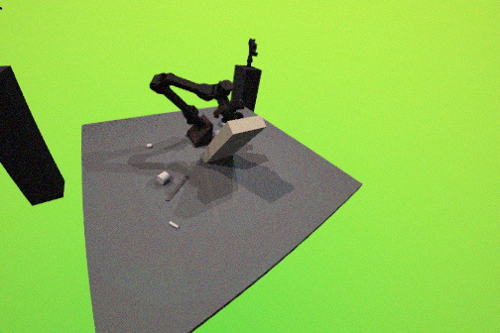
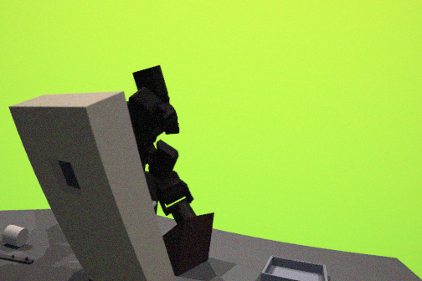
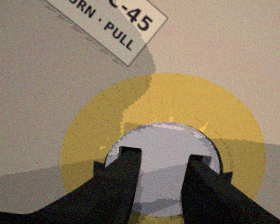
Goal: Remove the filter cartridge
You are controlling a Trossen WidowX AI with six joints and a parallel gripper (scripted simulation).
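Right now my gripper tip is 8 cm above the beige service panel and 4 cm past it. From my gripper tip the other things lie so: white round filter cartridge: 1 cm below, 1 cm ahead; grey tray: 42 cm behind, 28 cm to the left, 23 cm below; white peg: 36 cm to the right, 24 cm below, 17 cm ahead.
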